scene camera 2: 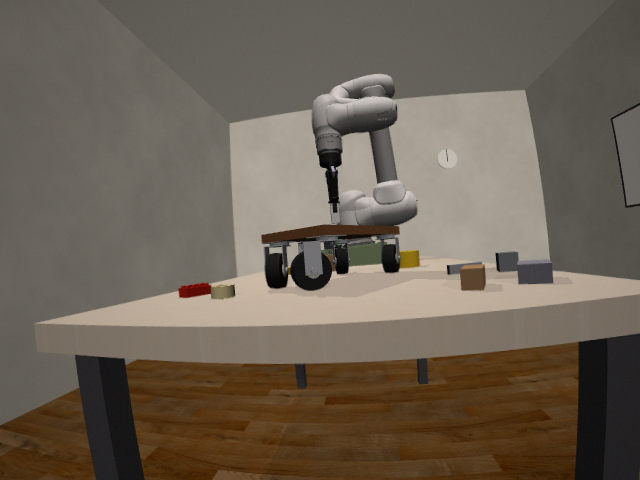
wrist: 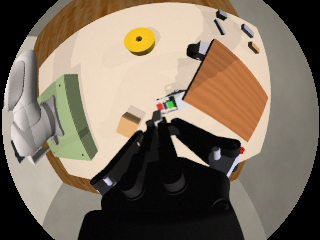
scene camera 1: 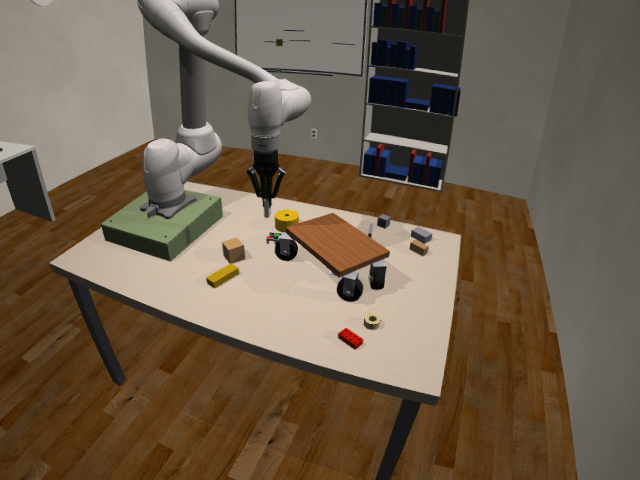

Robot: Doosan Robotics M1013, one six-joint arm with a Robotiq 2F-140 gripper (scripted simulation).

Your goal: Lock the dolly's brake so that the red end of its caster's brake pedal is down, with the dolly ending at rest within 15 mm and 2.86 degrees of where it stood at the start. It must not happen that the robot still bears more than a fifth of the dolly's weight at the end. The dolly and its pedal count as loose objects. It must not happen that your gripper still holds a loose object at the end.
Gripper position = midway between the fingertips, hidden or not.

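My gripper (scene camera 1: pixel 267 215) (scene camera 2: pixel 335 223) (wrist: pixel 159 116) is visible in scene camera 1, scene camera 2 and the wrist view.
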